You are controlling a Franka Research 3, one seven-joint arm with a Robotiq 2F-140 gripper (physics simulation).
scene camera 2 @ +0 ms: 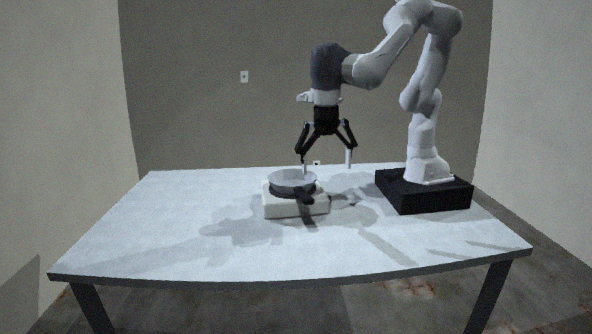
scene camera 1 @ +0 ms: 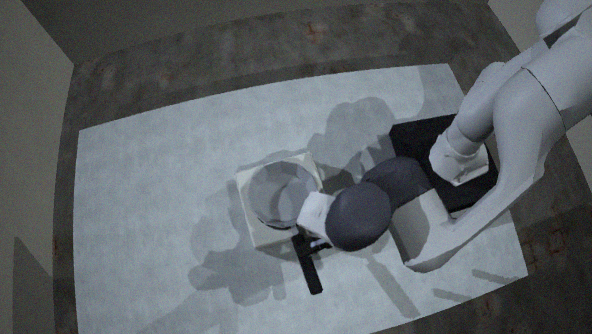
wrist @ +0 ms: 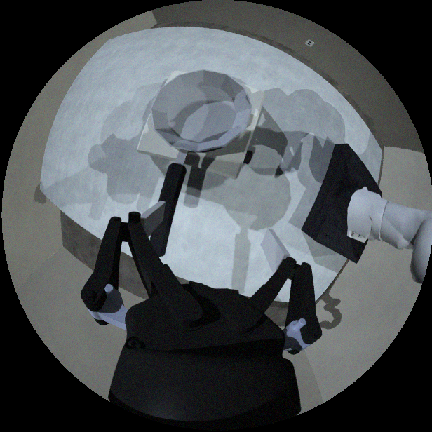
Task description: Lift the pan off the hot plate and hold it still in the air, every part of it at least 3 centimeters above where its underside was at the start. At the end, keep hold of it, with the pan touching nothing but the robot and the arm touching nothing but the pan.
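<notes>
The grey round pan (scene camera 1: 280, 192) (scene camera 2: 291, 184) (wrist: 202, 112) sits upright on the cream hot plate (scene camera 1: 265, 239) (scene camera 2: 285, 210) (wrist: 152, 141). Its black handle (scene camera 1: 308, 267) (scene camera 2: 303, 195) (wrist: 169, 210) sticks out past the hot plate's edge, toward the camera in scene view 2. My gripper (scene camera 2: 326, 169) (wrist: 215, 224) is wide open, points down and hangs above pan height. In the wrist view, one fingertip overlaps the handle's left side and the other is well to its right; nothing is between them. In scene view 1 the wrist hides much of the gripper and part of the pan's rim.
The arm's black base block (scene camera 1: 412, 142) (scene camera 2: 435, 202) (wrist: 327, 205) stands on the table (scene camera 1: 145, 165) (scene camera 2: 165, 200) (wrist: 75, 120), to the right of the hot plate. A small dark knob (wrist: 248, 157) is on the hot plate's side facing the base. Arm shadows fall around the hot plate.
</notes>
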